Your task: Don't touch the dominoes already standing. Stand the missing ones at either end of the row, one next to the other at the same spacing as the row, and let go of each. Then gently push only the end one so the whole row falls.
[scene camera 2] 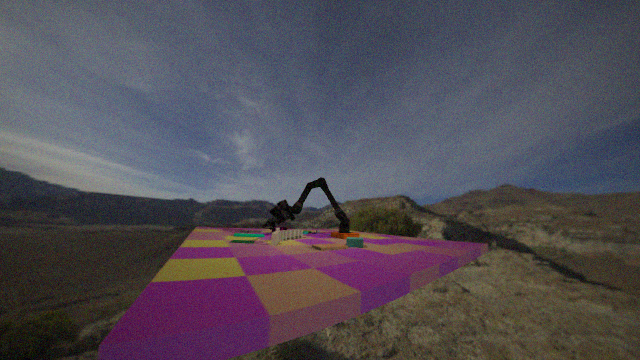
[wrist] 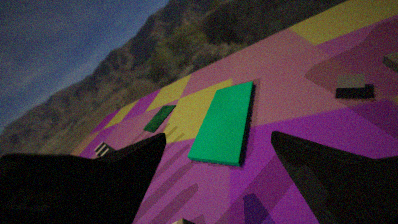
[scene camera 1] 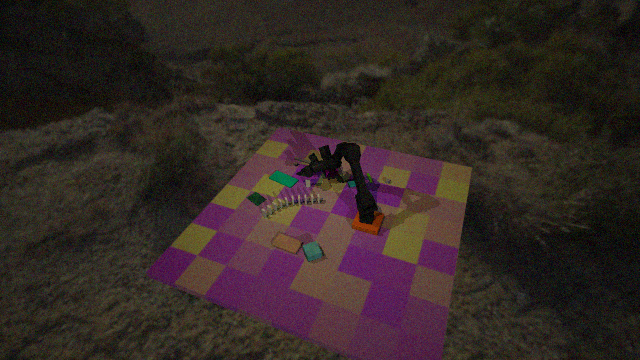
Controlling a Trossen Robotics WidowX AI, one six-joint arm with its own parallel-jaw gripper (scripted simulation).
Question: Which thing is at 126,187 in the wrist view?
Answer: My gripper.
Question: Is my gripper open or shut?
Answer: Open.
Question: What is my gripper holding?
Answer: Nothing.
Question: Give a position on a bright green plate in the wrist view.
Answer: At 221,138
